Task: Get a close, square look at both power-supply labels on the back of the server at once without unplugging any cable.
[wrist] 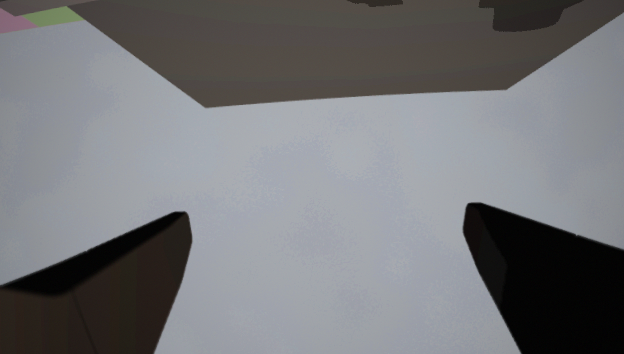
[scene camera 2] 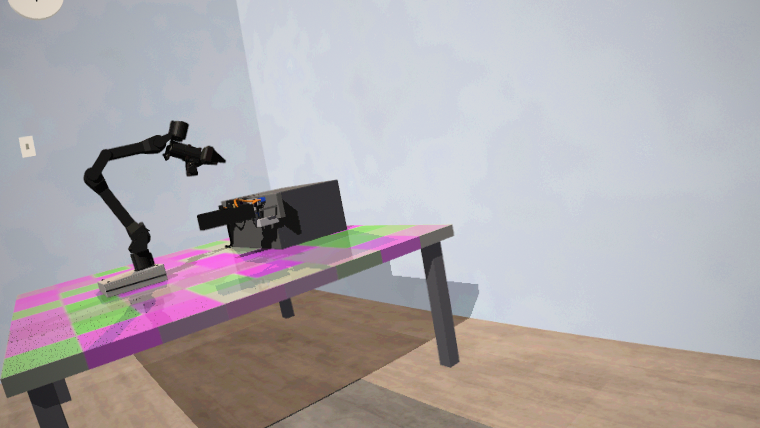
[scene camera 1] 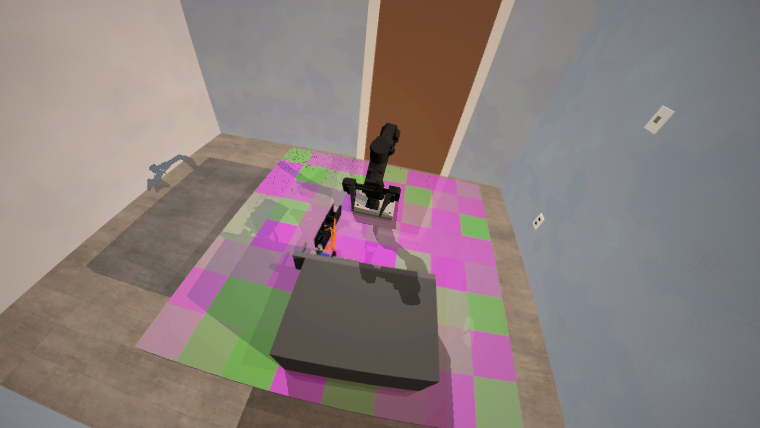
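Pixels of known places: gripper, between the fingertips: (wrist: 328, 222) (scene camera 2: 221, 162) (scene camera 1: 365, 213); arm's base, origin of its link: (scene camera 2: 144, 268) (scene camera 1: 372, 204).
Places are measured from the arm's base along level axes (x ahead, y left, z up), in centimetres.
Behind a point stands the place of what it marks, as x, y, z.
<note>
The server (scene camera 1: 361, 324) {65.2, 8.5, 15.8} (scene camera 2: 314, 215) {63.9, -13.6, 4.2} (wrist: 350, 60) {63.1, 6.9, 15.8} is a dark grey box on the table; its back faces the arm's base. Orange cables (scene camera 1: 333, 236) {34.1, -9.6, 11.5} (scene camera 2: 247, 201) {40.2, -8.1, 14.9} and a black bracket-like part (scene camera 1: 323, 233) {35.7, -12.9, 14.1} (scene camera 2: 216, 218) {24.9, -14.8, 11.8} stick out from one side of its back. My gripper (scene camera 1: 368, 211) {37.2, 2.2, 31.0} (scene camera 2: 223, 160) {37.2, 2.2, 31.0} (wrist: 328, 222) {37.2, 2.2, 31.0} is open and empty, above table height between the arm's base and the server, higher than the server's top. The wrist view shows the server's top face at its upper edge, with wall beyond. The power-supply labels cannot be made out in any view.
The arm's light base plate (scene camera 1: 372, 208) {3.8, 0.6, 1.0} (scene camera 2: 132, 280) {-6.3, -9.2, -1.6} sits on the pink and green checkered table (scene camera 1: 491, 356) {60.2, 57.5, -4.8} (scene camera 2: 361, 265) {45.9, -64.2, -7.2}. The black bracket part juts from the server's back toward the base. Walls and a brown door (scene camera 1: 425, 79) surround the table.
</note>
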